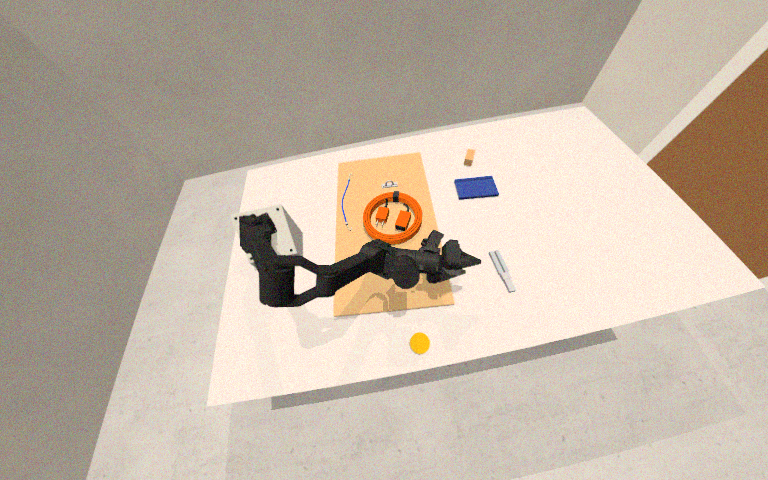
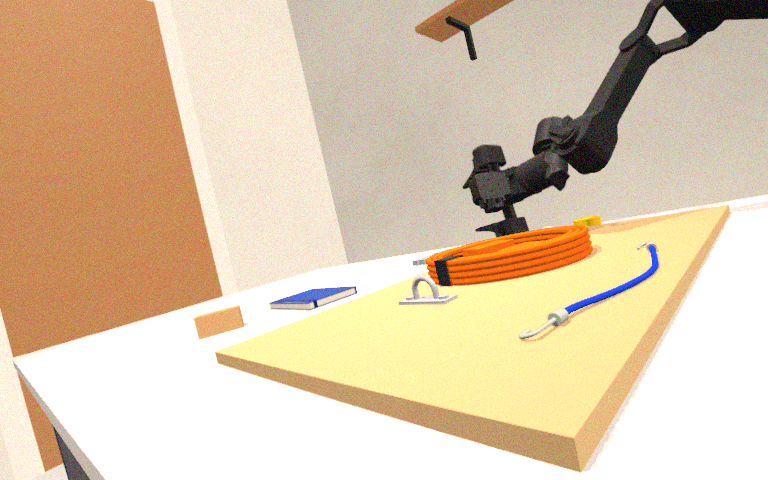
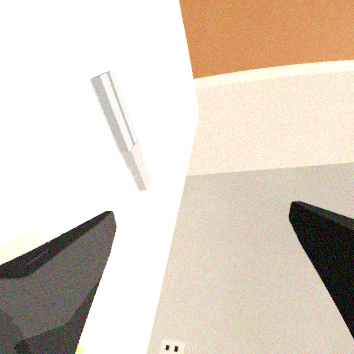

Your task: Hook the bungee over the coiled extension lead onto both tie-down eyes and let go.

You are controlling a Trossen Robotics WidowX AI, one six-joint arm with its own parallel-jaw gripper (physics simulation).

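Frame: origin at the arm's base, x right, y ahead, z up, level; centimetres.
Seen in the pictures: gripper, fingertip midpoint: (image 1: 473, 267) (image 2: 470, 208) (image 3: 202, 214); arm's base, link origin: (image 1: 263, 226).
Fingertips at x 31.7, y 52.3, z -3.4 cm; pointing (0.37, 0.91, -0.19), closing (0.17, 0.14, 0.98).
Offsets run from my fingertips to a thing's top centre. Level surfaces: height alone.
The blue bungee @(dx -41.4, dy -26.9, dz -7.3 cm) (image 1: 342, 200) (image 2: 611, 291) lies slightly curved on the wooden board @(dz -7.9 cm) (image 1: 379, 164) (image 2: 396, 362), a metal hook at each end. The coiled orange extension lead @(dx -27.3, dy -13.3, dz -4.9 cm) (image 1: 367, 217) (image 2: 509, 271) lies flat on the board beside it, with a black strap and its plug and socket inside the coil. One silver tie-down eye @(dx -42.2, dy -9.6, dz -5.2 cm) (image 1: 389, 184) (image 2: 428, 300) stands beside the strapped side of the coil. The other eye does not show. My gripper (image 1: 472, 266) (image 2: 471, 208) (image 3: 202, 214) is open and empty, raised beyond the coil from the bungee, near the board's long edge.
A grey knife-like tool @(dx +1.3, dy +11.0, dz -7.9 cm) (image 1: 502, 271) (image 2: 419, 261) (image 3: 115, 110) lies on the table off the board. A blue book @(dx -29.9, dy +19.2, dz -7.9 cm) (image 1: 476, 187) (image 2: 314, 297) and a small wooden block @(dx -43.9, dy +23.9, dz -6.1 cm) (image 1: 469, 157) (image 2: 219, 322) lie farther along. A yellow disc @(dx +11.9, dy -19.1, dz -7.2 cm) (image 1: 419, 343) (image 2: 586, 221) lies past the board's other end.
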